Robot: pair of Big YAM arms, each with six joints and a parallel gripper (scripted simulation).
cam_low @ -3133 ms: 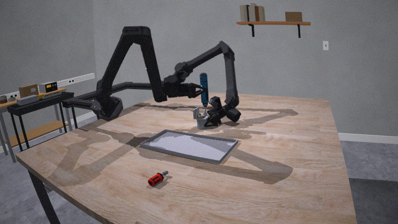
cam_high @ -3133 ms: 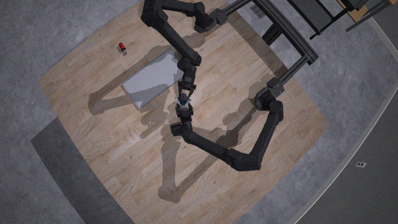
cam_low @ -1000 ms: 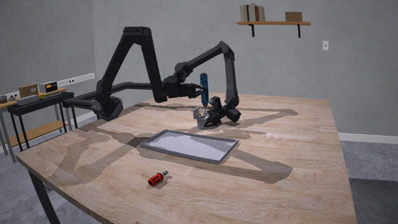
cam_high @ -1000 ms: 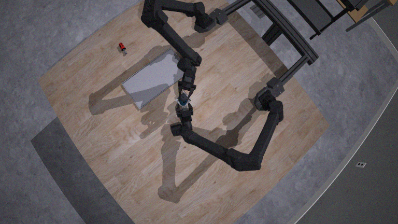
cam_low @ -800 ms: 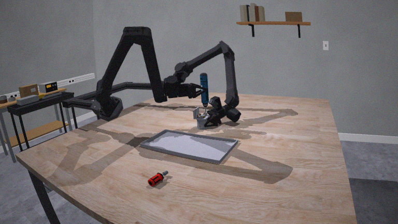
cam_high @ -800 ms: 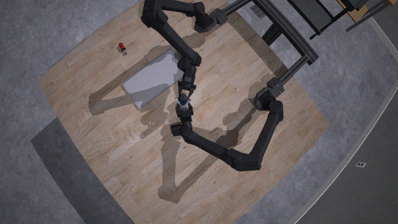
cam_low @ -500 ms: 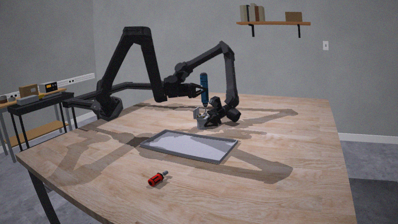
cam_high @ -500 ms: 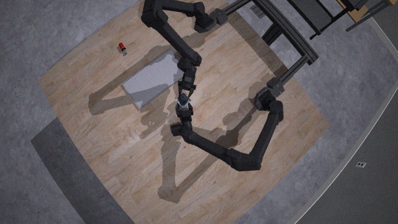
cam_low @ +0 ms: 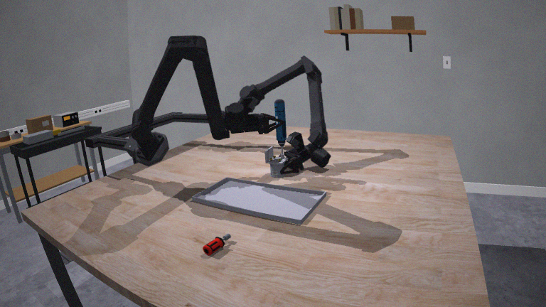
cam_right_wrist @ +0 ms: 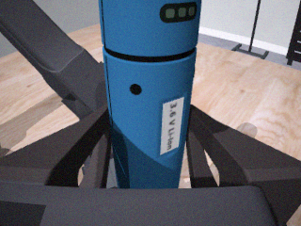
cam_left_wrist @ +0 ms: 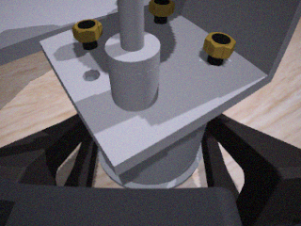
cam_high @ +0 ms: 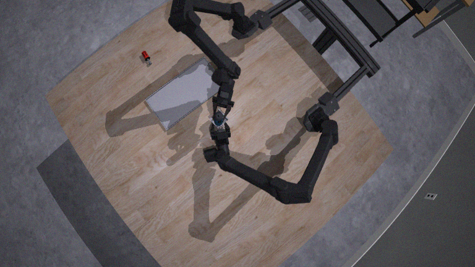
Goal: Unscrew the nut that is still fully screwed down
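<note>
Right now my left hand is 10 mm below the joint module. Round my left hand: driver tip (60 mm above, 20 mm to the left, 10 mm ahead); grey bracket plate (50 mm above); nut (50 mm above, 20 mm to the left, 10 mm ahead).
</note>
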